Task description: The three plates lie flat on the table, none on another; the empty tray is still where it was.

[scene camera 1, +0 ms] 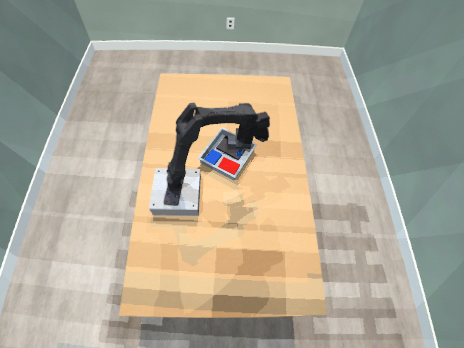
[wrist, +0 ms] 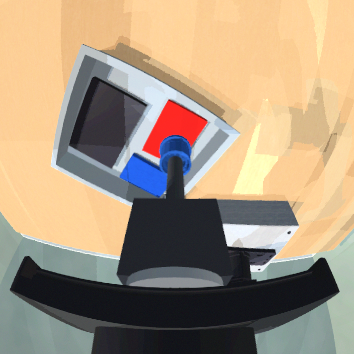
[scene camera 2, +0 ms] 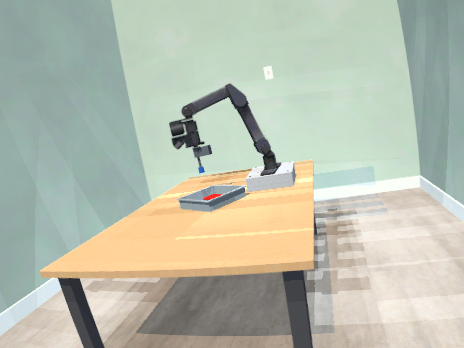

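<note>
The grey tray stands on the table and holds three plates lying flat, side by side, none on another. The large black plate lies along one end. The red plate and the smaller blue plate lie beside it. In the wrist view the cup covers a part of the red plate. My gripper, a blue suction cup, is open and bears nothing. It hangs clearly above the tray.
The arm's pale base box stands on the wooden table near one long edge, close to the tray. The tray's walls rise around the plates. The arm reaches from the base over the tray.
</note>
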